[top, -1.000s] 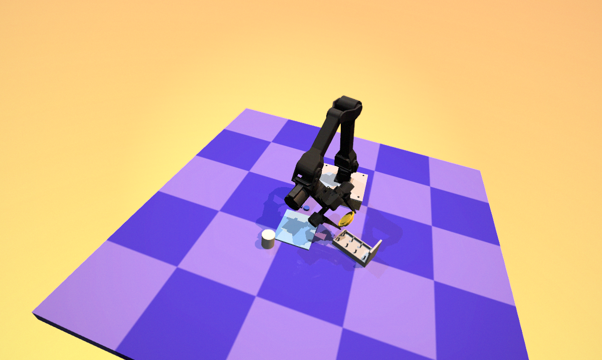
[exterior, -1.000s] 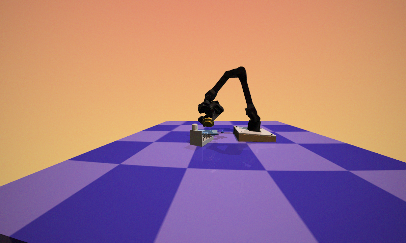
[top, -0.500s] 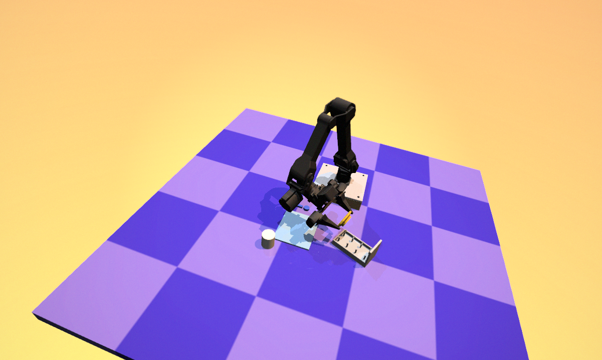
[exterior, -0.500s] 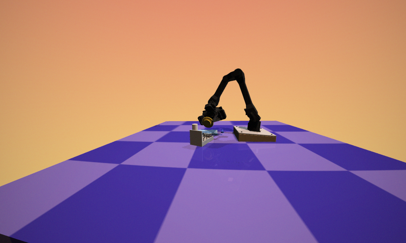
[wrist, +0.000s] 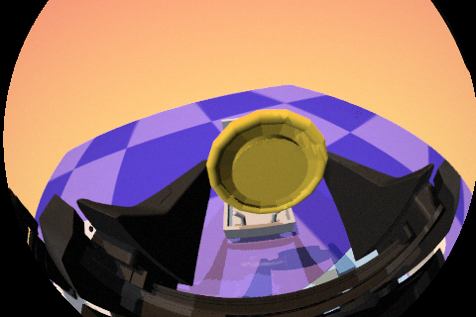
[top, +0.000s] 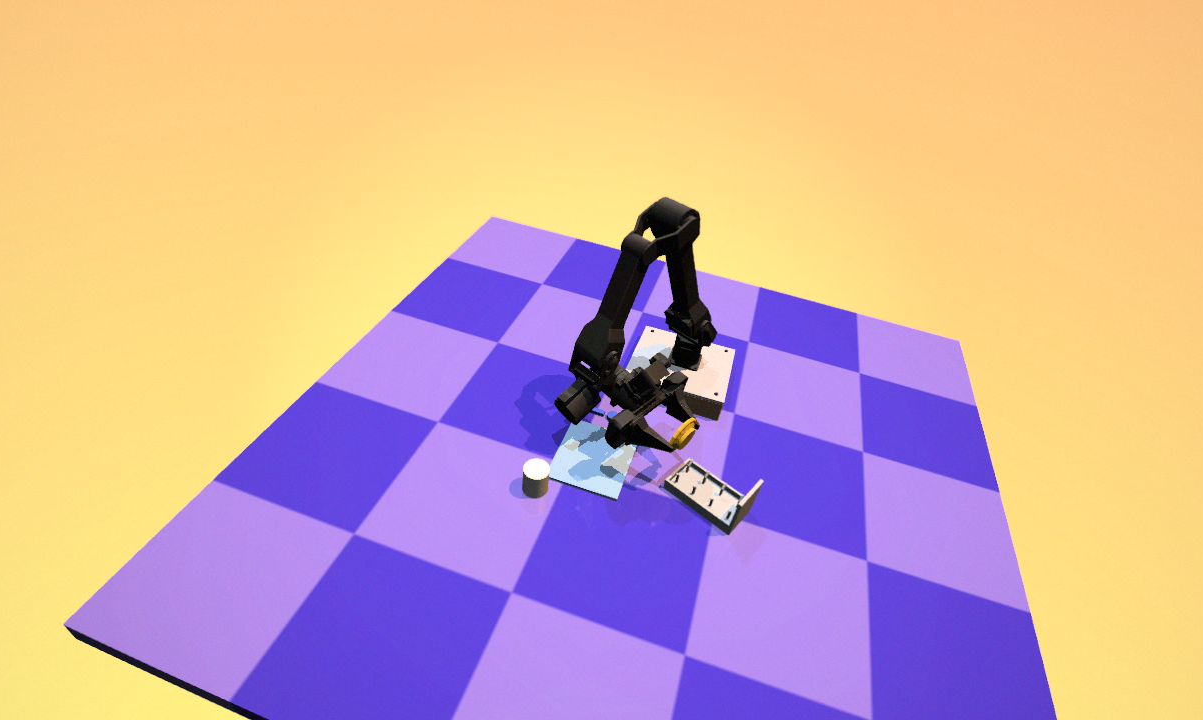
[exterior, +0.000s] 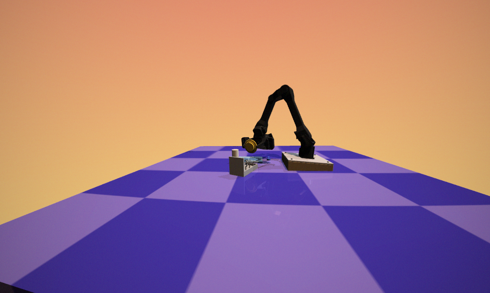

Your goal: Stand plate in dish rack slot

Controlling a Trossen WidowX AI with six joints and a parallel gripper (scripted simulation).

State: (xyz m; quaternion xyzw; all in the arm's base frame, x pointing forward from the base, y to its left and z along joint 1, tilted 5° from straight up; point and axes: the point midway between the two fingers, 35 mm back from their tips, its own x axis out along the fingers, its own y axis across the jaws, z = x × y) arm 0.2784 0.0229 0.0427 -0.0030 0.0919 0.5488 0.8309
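My gripper tip is now 2 cm short of the grey dish rack, 6 cm to the right of it and 8 cm above it. From my gripper tip the other things lie so: blue spoon: 10 cm behind, 17 cm to the right, 10 cm below; then yellow plate: 1 cm to the right; then white cup: 12 cm ahead, 21 cm to the right, 8 cm below.
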